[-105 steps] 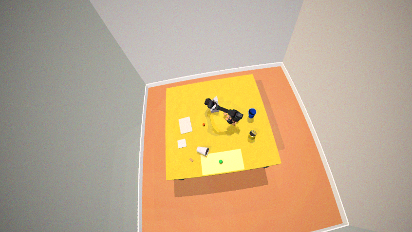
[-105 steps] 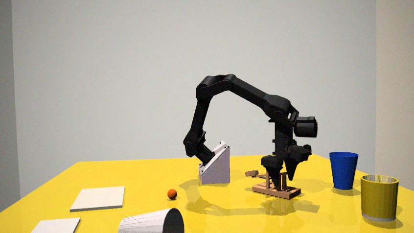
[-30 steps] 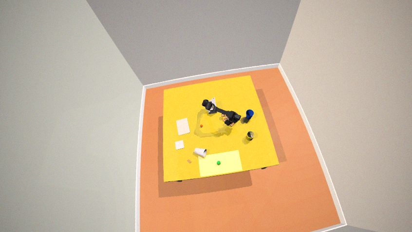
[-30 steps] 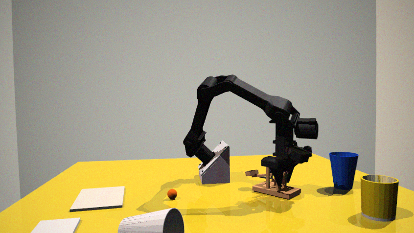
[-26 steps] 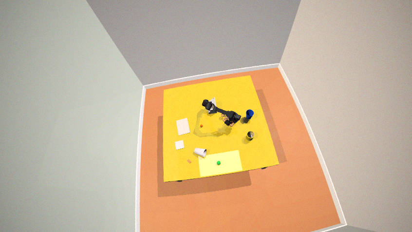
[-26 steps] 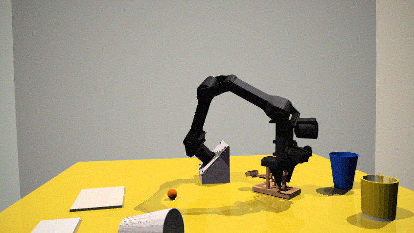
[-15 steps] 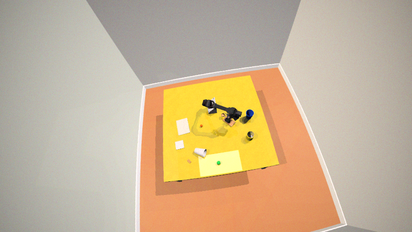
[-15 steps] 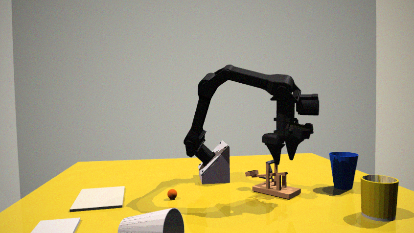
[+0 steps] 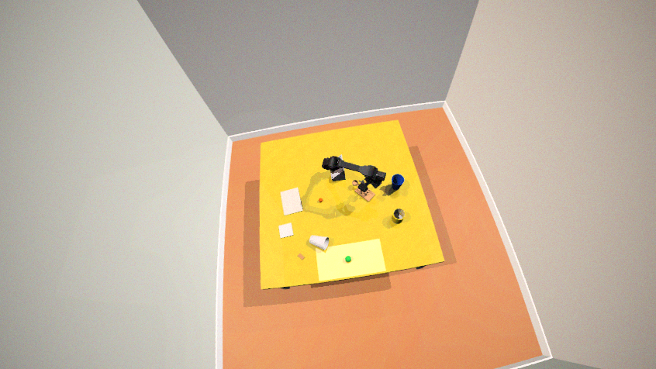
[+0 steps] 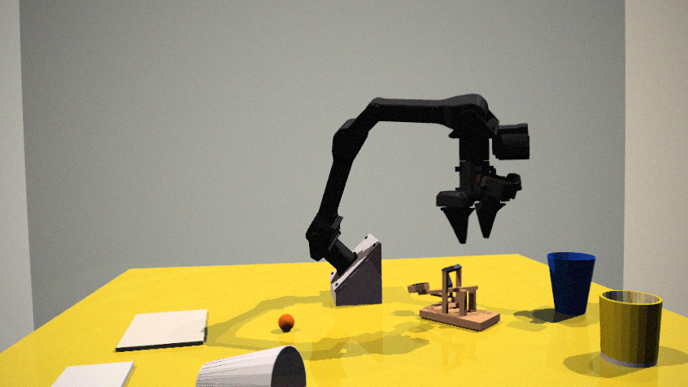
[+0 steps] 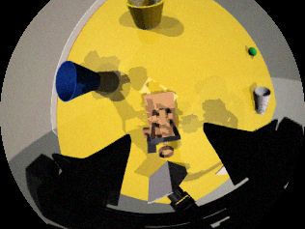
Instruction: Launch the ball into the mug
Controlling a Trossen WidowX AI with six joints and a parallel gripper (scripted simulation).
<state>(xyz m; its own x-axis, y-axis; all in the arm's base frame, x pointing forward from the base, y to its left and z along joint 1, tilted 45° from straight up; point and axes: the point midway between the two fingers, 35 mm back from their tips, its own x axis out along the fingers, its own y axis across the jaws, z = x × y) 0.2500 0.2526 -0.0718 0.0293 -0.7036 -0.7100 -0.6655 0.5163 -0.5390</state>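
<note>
My gripper tip is 37 cm to the left of the orange ball, 15 cm above it and 1 cm past it. The rest, counted from my gripper tip: green ball 47 cm ahead, 21 cm to the right, 14 cm below; then blue cup 23 cm to the left, 13 cm below, 5 cm behind; then yellow mug 21 cm ahead, 18 cm to the left, 14 cm below.
</note>
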